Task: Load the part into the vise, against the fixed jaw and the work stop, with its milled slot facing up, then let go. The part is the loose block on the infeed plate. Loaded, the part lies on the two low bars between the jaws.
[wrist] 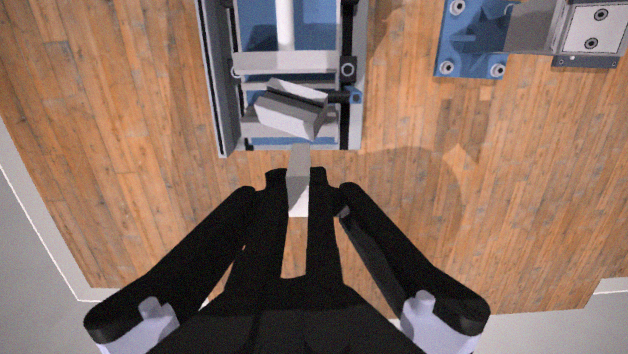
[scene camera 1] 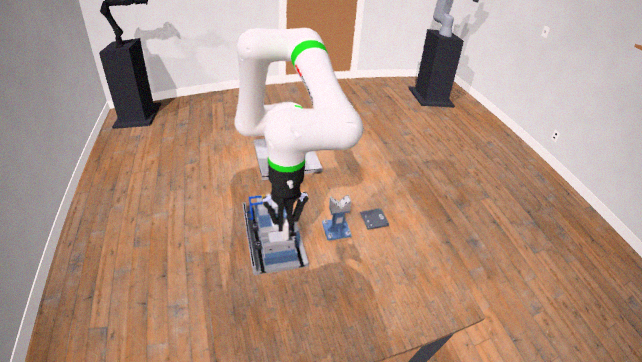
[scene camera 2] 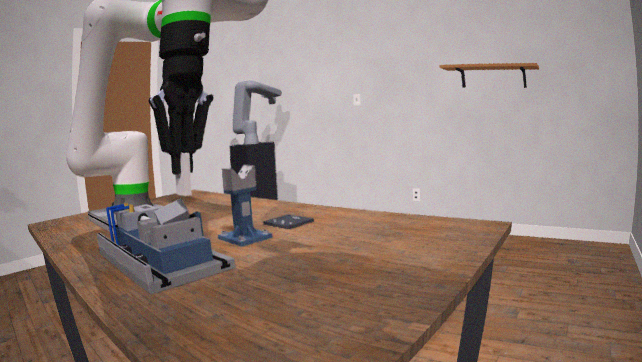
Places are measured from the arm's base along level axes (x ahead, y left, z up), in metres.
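Pixels of known places: gripper, between the fingertips: (wrist: 302, 159) (scene camera 1: 284, 236) (scene camera 2: 183, 194).
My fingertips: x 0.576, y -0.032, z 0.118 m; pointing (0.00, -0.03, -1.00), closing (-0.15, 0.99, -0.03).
For each thing: its top centre in the pictures, then the offset to it from my fingertips. "spot": a spot on its surface instead.
- grey part, centre of its top: (wrist: 289, 115) (scene camera 2: 170, 199) (scene camera 1: 279, 229) dx -0.036, dy -0.016, dz -0.010 m
- work stop, a spot on its surface: (wrist: 355, 96) spot: dx -0.055, dy +0.044, dz -0.045 m
- grey V-block, a spot on its surface: (scene camera 2: 239, 180) (scene camera 1: 337, 208) spot: dx -0.115, dy +0.185, dz -0.009 m
- dark plate, centre of its top: (wrist: 598, 30) (scene camera 2: 288, 219) (scene camera 1: 374, 217) dx -0.173, dy +0.352, dz -0.136 m
The grey part (scene camera 1: 276, 236) (scene camera 2: 172, 212) (wrist: 289, 117) lies loose on the vise, tilted and askew. It rests partly over the front jaw (scene camera 2: 175, 235) (wrist: 248, 128) and the gap behind it, not flat between the jaws. Its dark slot shows from above in the wrist view, slanted. Its right end is close to the work stop (wrist: 355, 96); whether they touch is unclear. The low bars are partly hidden. My gripper (scene camera 1: 285, 227) (scene camera 2: 183, 165) (wrist: 302, 159) is shut, its pale narrow tip pointing down, above the vise and apart from the part in scene camera 2.
The rear jaw (wrist: 280, 62) stands behind the part. Blue tubing (scene camera 1: 255, 201) (scene camera 2: 111, 225) rises at the vise's left side. A blue stand with a grey V-block (scene camera 1: 340, 204) (scene camera 2: 239, 180) is right of the vise. A dark plate (scene camera 1: 374, 220) (scene camera 2: 288, 221) lies beyond it.
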